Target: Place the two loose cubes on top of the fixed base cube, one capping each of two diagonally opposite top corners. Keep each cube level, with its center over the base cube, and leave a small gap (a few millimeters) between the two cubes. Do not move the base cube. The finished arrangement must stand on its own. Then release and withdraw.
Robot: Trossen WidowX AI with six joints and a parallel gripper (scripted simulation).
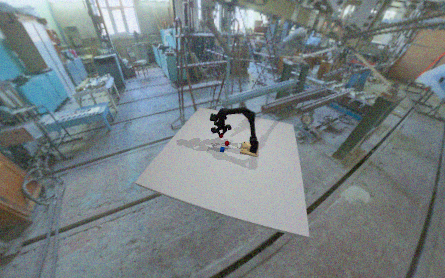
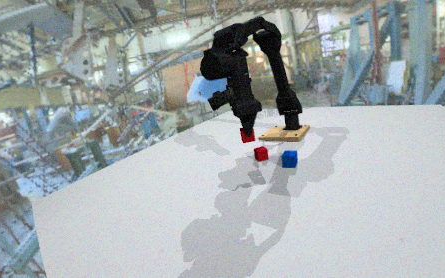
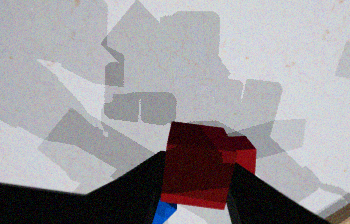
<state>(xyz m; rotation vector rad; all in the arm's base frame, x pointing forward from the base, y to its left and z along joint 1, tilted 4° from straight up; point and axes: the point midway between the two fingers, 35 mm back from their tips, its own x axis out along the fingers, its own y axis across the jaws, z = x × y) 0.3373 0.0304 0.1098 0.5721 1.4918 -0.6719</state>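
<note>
Right now the blue base cube is 9 cm to the left of my gripper tip, 8 cm below it and 5 cm behind it.
</note>
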